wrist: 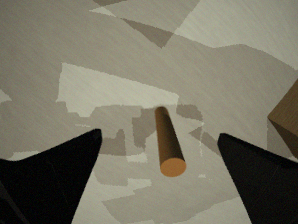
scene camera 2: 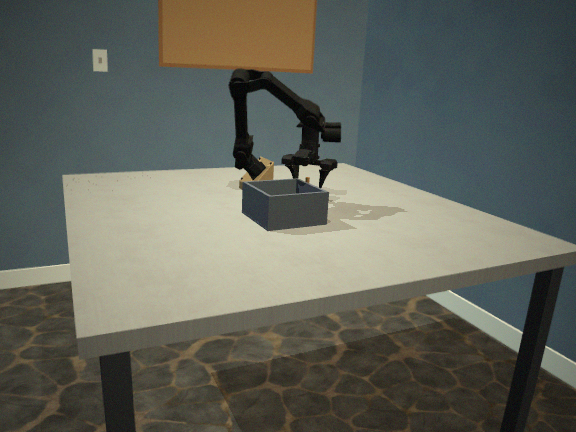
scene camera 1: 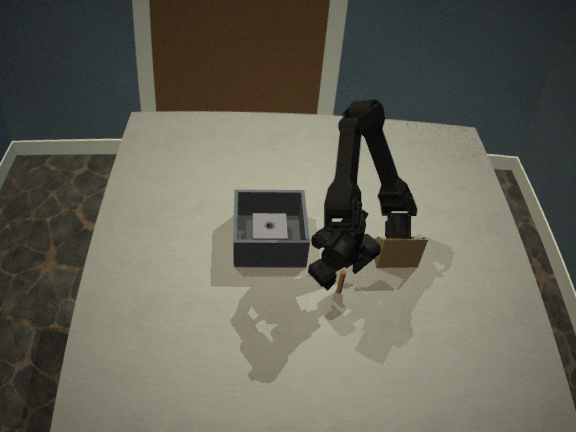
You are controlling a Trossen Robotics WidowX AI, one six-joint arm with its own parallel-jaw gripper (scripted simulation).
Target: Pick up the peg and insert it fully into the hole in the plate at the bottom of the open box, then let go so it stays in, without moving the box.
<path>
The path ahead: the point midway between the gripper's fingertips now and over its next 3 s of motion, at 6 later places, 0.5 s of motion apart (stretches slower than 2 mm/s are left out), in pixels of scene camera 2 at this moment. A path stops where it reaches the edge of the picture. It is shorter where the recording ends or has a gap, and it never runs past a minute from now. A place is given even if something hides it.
My gripper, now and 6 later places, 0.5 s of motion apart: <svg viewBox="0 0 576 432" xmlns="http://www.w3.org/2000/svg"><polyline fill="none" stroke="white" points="308,186 307,188 308,180 309,170 308,166 305,164 302,162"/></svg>
</path>
